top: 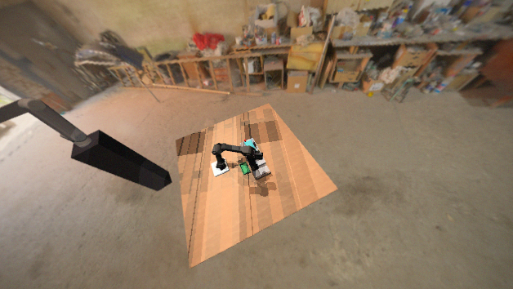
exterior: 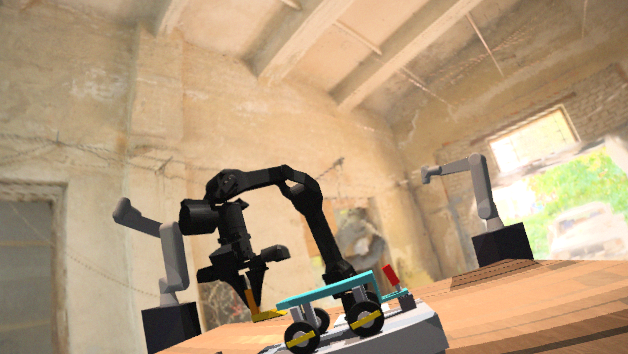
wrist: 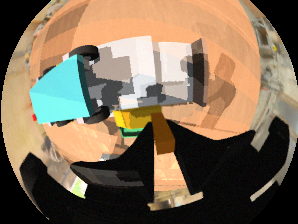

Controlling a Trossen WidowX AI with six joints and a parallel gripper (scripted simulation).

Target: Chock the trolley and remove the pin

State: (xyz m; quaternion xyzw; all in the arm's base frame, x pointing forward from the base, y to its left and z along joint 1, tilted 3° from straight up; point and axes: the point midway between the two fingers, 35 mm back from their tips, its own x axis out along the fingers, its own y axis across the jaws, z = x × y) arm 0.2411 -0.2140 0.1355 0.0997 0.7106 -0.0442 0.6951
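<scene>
The red-headed stop pin is 90 mm ahead of my gripper tip, 250 mm to the left of it and 10 mm below it. Round my gripper tip: grey ramp (90 mm ahead, 140 mm to the left, 90 mm below); trolley (90 mm ahead, 140 mm to the left, 30 mm below); green tray (70 mm behind, 70 mm to the left, 150 mm below).
</scene>
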